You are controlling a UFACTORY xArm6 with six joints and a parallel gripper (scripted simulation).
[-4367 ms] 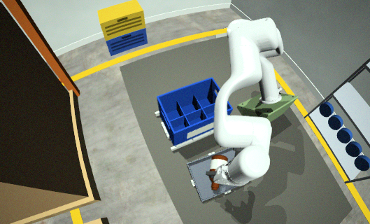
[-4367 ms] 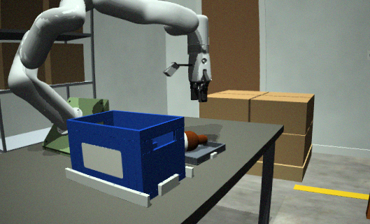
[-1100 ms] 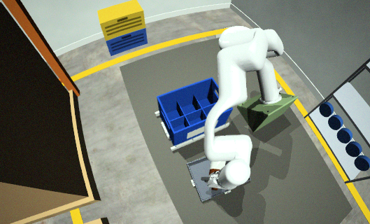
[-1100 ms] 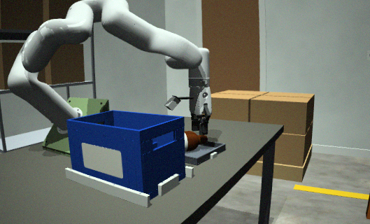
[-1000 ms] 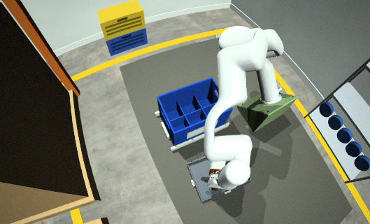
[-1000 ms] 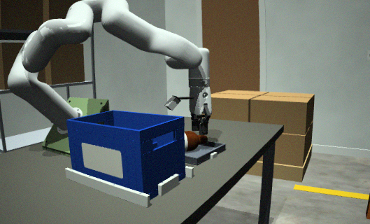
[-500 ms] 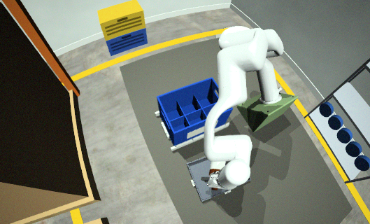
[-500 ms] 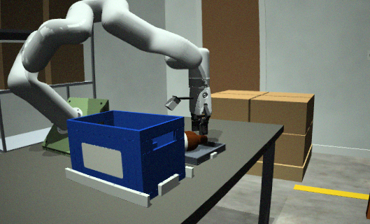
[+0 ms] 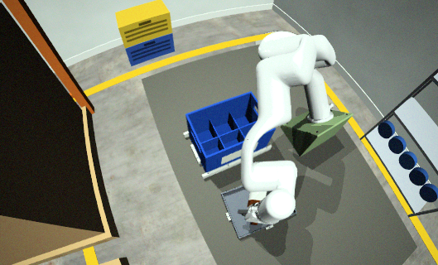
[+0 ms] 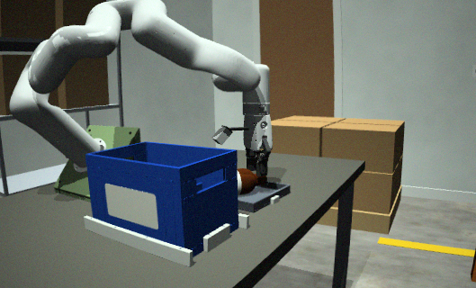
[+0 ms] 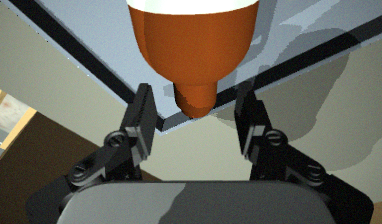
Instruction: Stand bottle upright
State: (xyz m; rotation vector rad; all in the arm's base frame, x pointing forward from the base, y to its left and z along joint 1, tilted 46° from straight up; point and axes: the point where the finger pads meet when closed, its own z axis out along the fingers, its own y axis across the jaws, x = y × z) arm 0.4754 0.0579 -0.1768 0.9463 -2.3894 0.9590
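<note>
The brown bottle is 4 cm to the right of my hand, 4 cm below it and 3 cm behind it. The rest, counted from my hand: grey tray: 7 cm below, 5 cm behind, 3 cm to the right; blue crate: 33 cm to the right, 10 cm behind, 1 cm above.
</note>
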